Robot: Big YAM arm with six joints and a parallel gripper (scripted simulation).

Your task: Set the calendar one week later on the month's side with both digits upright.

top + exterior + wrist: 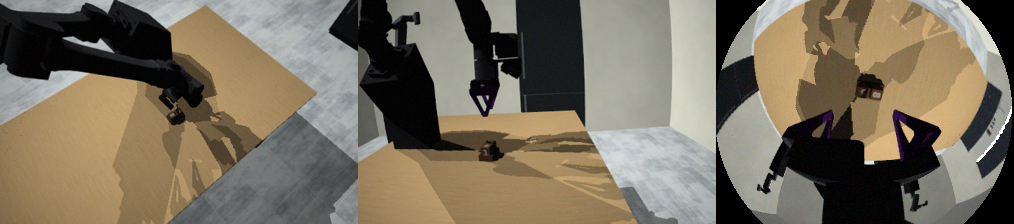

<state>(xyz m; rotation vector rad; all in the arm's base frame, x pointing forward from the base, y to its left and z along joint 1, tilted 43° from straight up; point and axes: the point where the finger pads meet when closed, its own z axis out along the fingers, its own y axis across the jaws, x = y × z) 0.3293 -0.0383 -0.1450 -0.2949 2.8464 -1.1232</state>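
Now: hand 2 cm to the left of the brown tray and 13 cm above it.
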